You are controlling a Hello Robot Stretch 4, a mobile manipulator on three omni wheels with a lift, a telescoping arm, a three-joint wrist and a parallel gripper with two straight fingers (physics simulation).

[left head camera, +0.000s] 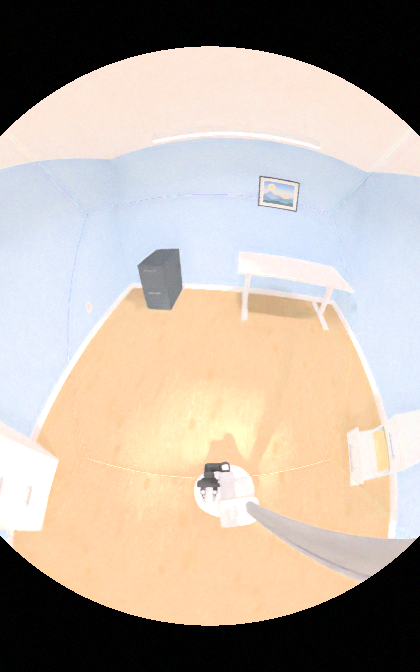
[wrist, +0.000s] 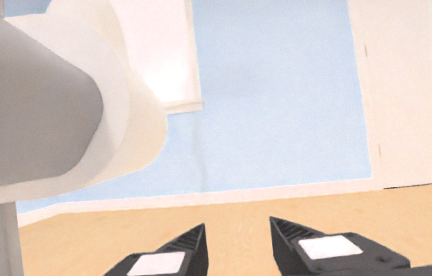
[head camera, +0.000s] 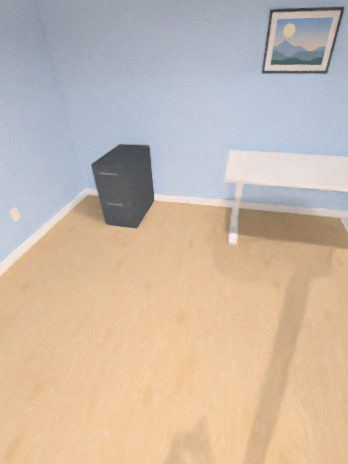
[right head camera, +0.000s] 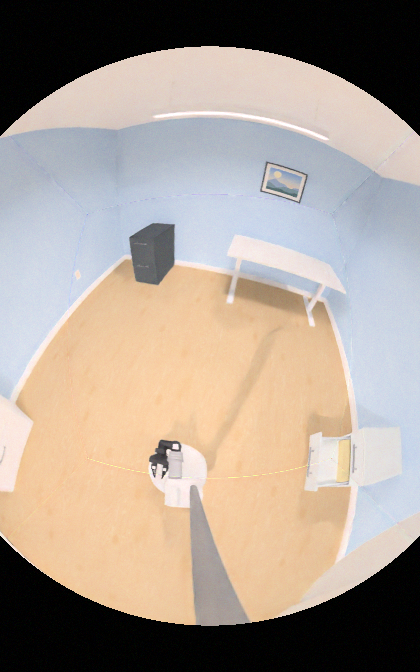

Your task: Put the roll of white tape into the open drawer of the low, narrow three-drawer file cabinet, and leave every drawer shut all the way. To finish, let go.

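Frame: origin at the robot's base, x back, y right, z up, level; metres.
Seen in the pictures: gripper, fingertip midpoint: [left head camera: 208, 501] [wrist: 238, 239].
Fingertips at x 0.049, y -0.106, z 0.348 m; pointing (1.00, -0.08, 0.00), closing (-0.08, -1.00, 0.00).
A point is followed by its place in that frame.
The low, narrow white file cabinet [left head camera: 407, 440] @[y 1.265, x 0.139, z 0.617 m] [right head camera: 377, 456] stands against the wall at the right in both side head views. Its open drawer [left head camera: 354, 457] @[y 0.881, x 0.031, z 0.409 m] [right head camera: 313, 462] is pulled well out and has a yellow piece inside near the cabinet body. The roll of white tape does not show clearly in any view. My gripper [wrist: 238, 239] @[y -0.106, x 0.049, z 0.348 m] [left head camera: 208, 499] @[y -0.106, x 0.049, z 0.348 m] is open, with nothing between its fingers. It is close over my base, far from the cabinet.
A dark two-handled cabinet [head camera: 124, 187] @[y -0.550, x -2.242, z 0.488 m] [left head camera: 161, 280] @[y -0.546, x -2.242, z 0.472 m] [right head camera: 153, 254] stands in the far left corner. A white desk [head camera: 290, 169] @[y 0.995, x -2.102, z 0.692 m] [left head camera: 290, 270] @[y 1.069, x -1.985, z 0.692 m] [right head camera: 285, 260] stands at the far wall. A wide white dresser [left head camera: 25, 482] @[y -1.615, x 0.243, z 0.321 m] [right head camera: 12, 445] is at the left. A door [wrist: 400, 90] @[y -1.564, x 1.689, z 0.676 m] shows in the wrist view.
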